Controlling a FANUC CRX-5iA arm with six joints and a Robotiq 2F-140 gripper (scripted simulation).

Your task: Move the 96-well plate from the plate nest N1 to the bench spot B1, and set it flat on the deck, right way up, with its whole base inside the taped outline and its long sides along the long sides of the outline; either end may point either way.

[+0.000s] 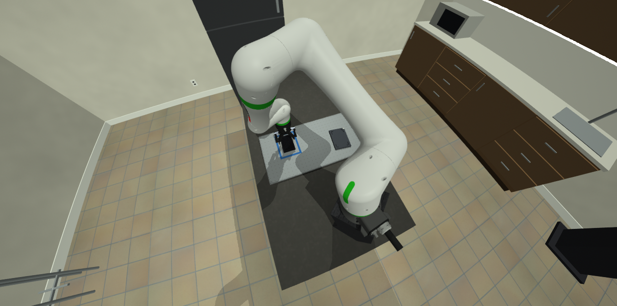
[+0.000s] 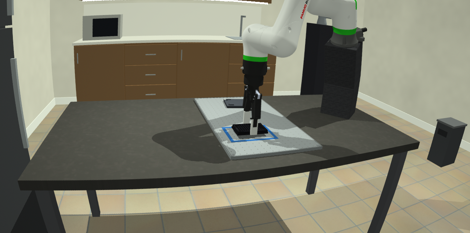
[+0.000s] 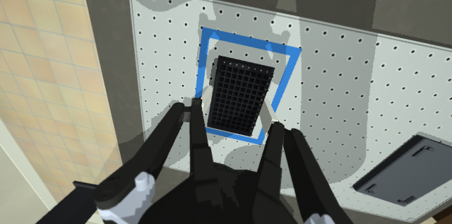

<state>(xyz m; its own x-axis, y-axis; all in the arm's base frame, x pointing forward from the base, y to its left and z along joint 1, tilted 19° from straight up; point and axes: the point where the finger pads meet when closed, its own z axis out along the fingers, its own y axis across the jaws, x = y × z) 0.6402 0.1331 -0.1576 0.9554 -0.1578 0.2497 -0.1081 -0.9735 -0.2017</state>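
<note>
My hand is 2 cm above the black 96-well plate. From my hand the other things lie so: grey plate nest N1: 36 cm to the right, 12 cm behind, 3 cm below.
</note>
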